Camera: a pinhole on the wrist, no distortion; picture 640 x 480 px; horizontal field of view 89.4 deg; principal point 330.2 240.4 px. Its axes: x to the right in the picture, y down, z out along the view. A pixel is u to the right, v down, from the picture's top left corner.
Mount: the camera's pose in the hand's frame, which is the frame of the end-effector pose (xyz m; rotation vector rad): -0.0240 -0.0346 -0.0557 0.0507 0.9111 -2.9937
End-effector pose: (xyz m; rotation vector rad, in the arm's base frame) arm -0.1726 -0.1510 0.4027 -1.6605 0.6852 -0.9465
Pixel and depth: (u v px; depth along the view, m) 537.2 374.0 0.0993
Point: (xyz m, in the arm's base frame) -0.2202 -0.0425 0.4995
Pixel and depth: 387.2 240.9 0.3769
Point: -0.0129 0.1284 0.5800
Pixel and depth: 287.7 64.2 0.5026
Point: 0.2776 0.1161 0.4248
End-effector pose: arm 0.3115 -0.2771 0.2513 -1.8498 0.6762 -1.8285
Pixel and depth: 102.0 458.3 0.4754
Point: 0.5009 -0.0326 0.8395
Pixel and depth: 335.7 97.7 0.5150
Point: 0.8132 -0.1528 0.2845
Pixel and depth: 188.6 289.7 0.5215
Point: 0.6641 -0.1010 0.6387
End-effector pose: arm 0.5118 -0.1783 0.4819 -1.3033 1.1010 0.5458
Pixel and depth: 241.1 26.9 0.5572
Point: 0.7935 0.3646 0.3431
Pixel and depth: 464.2 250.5 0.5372
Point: 0.8169 0.1522 0.8372
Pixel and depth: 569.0 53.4 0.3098
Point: 0.5451 0.1482 0.7097
